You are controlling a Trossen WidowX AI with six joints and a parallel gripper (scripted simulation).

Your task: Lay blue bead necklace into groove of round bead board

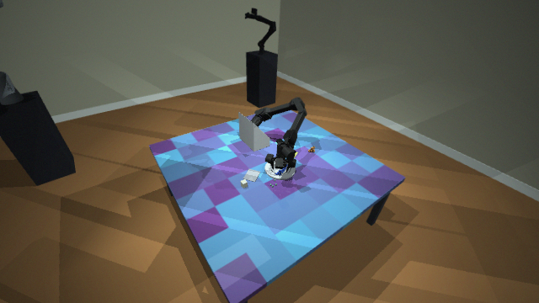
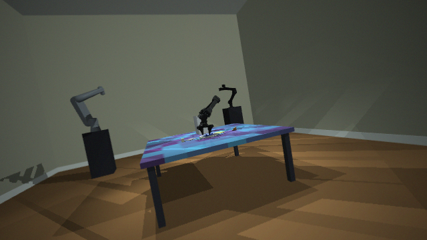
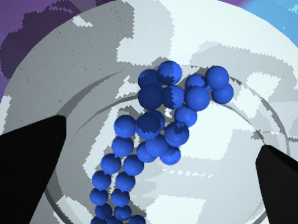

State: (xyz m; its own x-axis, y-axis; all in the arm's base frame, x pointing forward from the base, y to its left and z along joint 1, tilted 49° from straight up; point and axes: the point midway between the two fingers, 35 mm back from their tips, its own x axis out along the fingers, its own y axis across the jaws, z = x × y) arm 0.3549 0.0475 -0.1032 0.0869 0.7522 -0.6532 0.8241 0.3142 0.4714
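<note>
The round white bead board lies 30 mm behind my gripper tip, 30 mm to the left of it and 20 mm below it. Also, from my gripper tip: cream cube (50 mm behind, 240 mm to the right, 10 mm below); then yellow patch (130 mm behind, 190 mm to the left, 20 mm below); then flat grey square (90 mm behind, 150 mm to the right, 20 mm below).
</note>
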